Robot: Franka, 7 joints.
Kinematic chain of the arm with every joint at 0, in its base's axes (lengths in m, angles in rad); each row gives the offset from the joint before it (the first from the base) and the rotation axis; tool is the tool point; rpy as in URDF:
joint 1: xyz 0 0 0.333 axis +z
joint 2: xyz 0 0 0 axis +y
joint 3: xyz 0 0 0.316 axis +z
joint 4: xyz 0.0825 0 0 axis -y
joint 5: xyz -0.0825 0 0.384 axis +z
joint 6: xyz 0 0 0 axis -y
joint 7: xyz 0.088 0 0 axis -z
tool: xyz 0 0 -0.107 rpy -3.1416 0 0
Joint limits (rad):
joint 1: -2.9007..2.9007
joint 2: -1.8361..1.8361
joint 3: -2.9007..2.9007
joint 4: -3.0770..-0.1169
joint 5: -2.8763..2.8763
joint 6: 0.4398..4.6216
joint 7: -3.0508..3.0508
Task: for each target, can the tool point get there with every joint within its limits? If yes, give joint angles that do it. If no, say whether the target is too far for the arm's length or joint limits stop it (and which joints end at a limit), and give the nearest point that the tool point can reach.
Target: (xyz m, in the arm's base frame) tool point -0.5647 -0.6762 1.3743
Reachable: no: too far | nearest point -0.3552 -0.4253 0.9879 | short by 0.506 m
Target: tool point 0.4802 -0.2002 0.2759
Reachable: yes | joints 1.7992 -0.2594 -2.2060 -2.3164 1.8816 2.4339 1.0755
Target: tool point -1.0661 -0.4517 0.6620
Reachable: no: too far | nearest point -0.7598 -0.3219 0.5675 | short by 0.346 m
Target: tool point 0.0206 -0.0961 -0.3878
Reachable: no: joint limits stop it (at a limit: joint 2) | nearest point 0.0244 -0.1136 -0.3338 | short by 0.057 m
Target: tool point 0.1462 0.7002 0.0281
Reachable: yes | joints 0.9850 1.5370 0.4101 -0.9063 -1.7123 3.4198 -2.4631
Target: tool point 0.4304 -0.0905 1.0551
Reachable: yes | joints -0.4695 0.2658 0.2476 -0.4754 1.5986 2.0322 0.0975
